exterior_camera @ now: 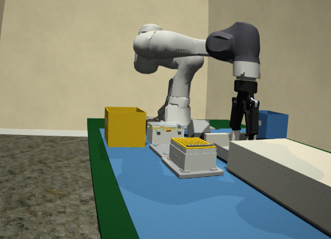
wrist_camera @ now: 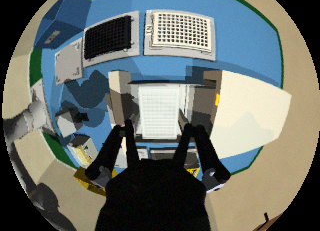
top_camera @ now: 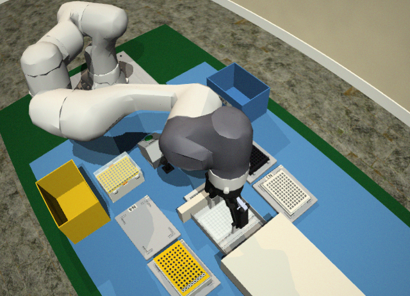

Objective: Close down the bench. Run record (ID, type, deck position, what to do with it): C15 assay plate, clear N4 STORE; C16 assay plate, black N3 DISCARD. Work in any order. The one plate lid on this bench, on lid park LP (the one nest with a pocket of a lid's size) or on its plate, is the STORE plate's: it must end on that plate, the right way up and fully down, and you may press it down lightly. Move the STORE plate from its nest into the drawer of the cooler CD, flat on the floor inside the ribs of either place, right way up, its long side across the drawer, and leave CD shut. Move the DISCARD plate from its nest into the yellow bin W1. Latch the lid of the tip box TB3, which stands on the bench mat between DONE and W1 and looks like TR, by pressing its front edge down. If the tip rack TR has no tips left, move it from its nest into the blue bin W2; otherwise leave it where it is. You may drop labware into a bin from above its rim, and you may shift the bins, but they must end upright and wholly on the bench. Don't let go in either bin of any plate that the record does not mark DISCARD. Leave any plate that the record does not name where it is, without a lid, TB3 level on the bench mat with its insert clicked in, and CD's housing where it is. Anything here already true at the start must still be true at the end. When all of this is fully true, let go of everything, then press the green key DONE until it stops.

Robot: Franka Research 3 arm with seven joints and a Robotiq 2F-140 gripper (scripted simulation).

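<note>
Right now my hand is 1 cm above the plate lid. The rest, counted from my hand: cooler drawer 3 cm ahead, 1 cm to the right, 2 cm below; tip rack TR 1 cm ahead, 20 cm to the right, 1 cm above; white plate 9 cm ahead, 18 cm to the left, 3 cm below.
</note>
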